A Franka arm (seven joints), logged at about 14 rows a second.
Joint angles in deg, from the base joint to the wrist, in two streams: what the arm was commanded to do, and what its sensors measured. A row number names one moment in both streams.
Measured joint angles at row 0:
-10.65 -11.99 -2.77 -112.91 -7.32 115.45 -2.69
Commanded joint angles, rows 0 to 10:
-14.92 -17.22 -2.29 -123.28 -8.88 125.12 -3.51
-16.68 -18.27 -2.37 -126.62 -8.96 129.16 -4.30
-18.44 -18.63 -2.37 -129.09 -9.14 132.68 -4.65
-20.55 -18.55 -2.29 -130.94 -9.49 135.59 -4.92
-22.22 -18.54 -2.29 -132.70 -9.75 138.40 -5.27
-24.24 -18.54 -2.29 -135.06 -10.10 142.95 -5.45
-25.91 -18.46 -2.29 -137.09 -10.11 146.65 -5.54
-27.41 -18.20 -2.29 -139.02 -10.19 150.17 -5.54
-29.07 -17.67 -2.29 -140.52 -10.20 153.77 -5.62
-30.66 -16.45 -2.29 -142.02 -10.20 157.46 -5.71
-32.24 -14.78 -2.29 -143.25 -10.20 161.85 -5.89
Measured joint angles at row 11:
-29.04 -15.78 -3.15 -139.70 -9.31 154.61 -5.64
